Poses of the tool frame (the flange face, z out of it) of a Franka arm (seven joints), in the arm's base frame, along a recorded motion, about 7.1 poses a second.
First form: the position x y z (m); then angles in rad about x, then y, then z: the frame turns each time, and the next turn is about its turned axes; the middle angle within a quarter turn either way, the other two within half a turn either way.
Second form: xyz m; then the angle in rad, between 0 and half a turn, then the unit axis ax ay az. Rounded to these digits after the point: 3 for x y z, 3 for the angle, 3 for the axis.
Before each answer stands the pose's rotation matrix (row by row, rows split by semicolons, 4 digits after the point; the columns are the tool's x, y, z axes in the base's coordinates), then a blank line. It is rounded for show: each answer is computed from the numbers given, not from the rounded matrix.
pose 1, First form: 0.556, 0.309, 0.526, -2.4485, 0.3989, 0.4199
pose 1, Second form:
0.8414 -0.3757 0.3884; -0.5402 -0.6013 0.5888; 0.0124 -0.7052 -0.7089

0.556, 0.309, 0.526, 2.396, -0.953, 0.277, -0.121
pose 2, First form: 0.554, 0.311, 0.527, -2.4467, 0.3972, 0.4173
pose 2, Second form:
0.8430 -0.3737 0.3868; -0.5378 -0.6018 0.5905; 0.0121 -0.7058 -0.7083

0.554, 0.311, 0.527, 2.394, -0.954, 0.276, -0.121
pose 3, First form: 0.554, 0.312, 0.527, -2.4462, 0.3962, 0.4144
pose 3, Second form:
0.8444 -0.3714 0.3859; -0.5355 -0.6033 0.5911; 0.0133 -0.7058 -0.7083

0.554, 0.312, 0.527, 2.394, -0.954, 0.274, -0.121
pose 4, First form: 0.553, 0.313, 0.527, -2.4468, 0.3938, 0.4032
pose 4, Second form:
0.8494 -0.3623 0.3837; -0.5274 -0.6102 0.5912; 0.0199 -0.7045 -0.7094

0.553, 0.313, 0.527, 2.397, -0.956, 0.268, -0.122
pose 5, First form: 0.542, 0.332, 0.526, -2.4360, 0.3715, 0.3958
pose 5, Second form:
0.8597 -0.3592 0.3630; -0.5107 -0.6116 0.6042; 0.0050 -0.7049 -0.7093

0.542, 0.332, 0.526, 2.390, -0.959, 0.262, -0.111
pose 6, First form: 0.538, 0.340, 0.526, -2.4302, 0.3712, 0.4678
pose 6, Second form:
0.8318 -0.4202 0.3627; -0.5529 -0.5693 0.6084; -0.0492 -0.7066 -0.7059

0.538, 0.340, 0.526, 2.377, -0.950, 0.298, -0.096
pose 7, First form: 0.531, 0.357, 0.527, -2.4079, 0.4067, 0.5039
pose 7, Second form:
0.8043 -0.4435 0.3956; -0.5906 -0.5225 0.6150; -0.0660 -0.7282 -0.6821

0.531, 0.357, 0.527, 2.346, -0.941, 0.323, -0.103
